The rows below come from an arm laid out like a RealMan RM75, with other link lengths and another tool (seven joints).
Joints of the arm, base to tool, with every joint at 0 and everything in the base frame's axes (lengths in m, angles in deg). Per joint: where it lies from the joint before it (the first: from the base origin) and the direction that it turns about. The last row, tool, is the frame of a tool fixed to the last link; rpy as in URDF.
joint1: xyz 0 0 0.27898 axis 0 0 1
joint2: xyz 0 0 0 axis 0 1 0
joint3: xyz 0 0 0.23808 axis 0 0 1
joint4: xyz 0 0 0 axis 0 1 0
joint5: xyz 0 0 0.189 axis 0 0 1
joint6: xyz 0 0 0 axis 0 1 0
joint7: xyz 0 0 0.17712 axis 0 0 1
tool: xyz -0.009 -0.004 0.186 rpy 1.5 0 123.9
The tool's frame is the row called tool.
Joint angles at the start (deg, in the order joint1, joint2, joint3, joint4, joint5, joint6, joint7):
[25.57, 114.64, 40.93, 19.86, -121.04, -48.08, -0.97]
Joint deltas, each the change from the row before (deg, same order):
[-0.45, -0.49, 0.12, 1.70, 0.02, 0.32, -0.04]
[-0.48, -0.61, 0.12, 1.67, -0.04, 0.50, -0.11]
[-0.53, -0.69, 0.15, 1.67, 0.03, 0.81, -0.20]
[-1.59, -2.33, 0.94, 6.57, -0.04, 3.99, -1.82]
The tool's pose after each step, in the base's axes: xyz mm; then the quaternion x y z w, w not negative. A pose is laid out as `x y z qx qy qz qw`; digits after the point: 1 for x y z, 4 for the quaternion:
304.8 547.8 -13.9 -0.0990 0.7865 0.6028 0.0905
302.1 547.7 -13.5 -0.0970 0.7875 0.6026 0.0853
301.8 547.4 -13.2 -0.0940 0.7893 0.6011 0.0828
296.0 547.2 -17.1 -0.0895 0.7981 0.5909 0.0762

